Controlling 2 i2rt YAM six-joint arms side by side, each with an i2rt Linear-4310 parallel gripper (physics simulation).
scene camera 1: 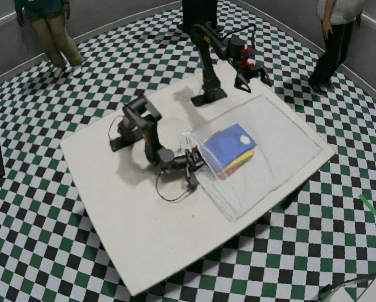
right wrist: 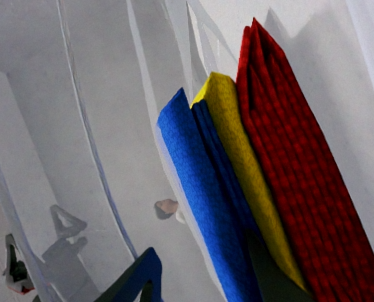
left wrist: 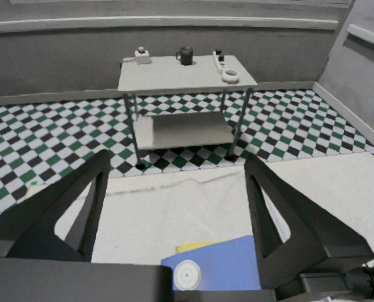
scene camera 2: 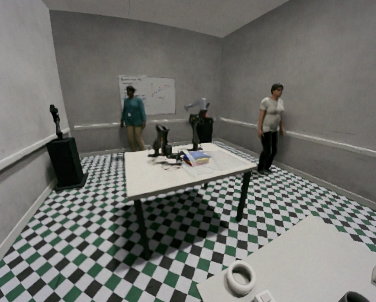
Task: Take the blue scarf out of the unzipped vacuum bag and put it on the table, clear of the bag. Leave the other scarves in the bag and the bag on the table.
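The blue scarf (scene camera 1: 224, 150) (left wrist: 225, 265) (right wrist: 187, 175) lies folded on top of the yellow scarf (scene camera 1: 243, 160) (left wrist: 191, 246) (right wrist: 232, 135) and the red scarf (scene camera 1: 234, 171) (right wrist: 295, 155), inside the clear bag (scene camera 1: 295, 132) (left wrist: 150, 220). A round white valve (scene camera 1: 244, 140) (left wrist: 187, 275) sits over the blue scarf. My right gripper (scene camera 1: 201, 159) (right wrist: 200, 246) is partly open at the bag's mouth, its fingertips either side of the blue scarf's near edge; nothing is clamped. My left gripper (scene camera 1: 257, 86) (left wrist: 177, 156) is wide open and empty, raised beyond the bag's far side.
The bag lies on the white table (scene camera 1: 105, 200) (scene camera 2: 155, 181), its loose mouth film (scene camera 1: 187, 137) beside my right gripper. A second table (scene camera 2: 300, 255) (left wrist: 175, 80) with a mug (left wrist: 186, 55) and a white ring (scene camera 2: 241, 278) (left wrist: 230, 76) stands apart. Two people (scene camera 2: 133, 112) (scene camera 2: 271, 115) stand beyond my table.
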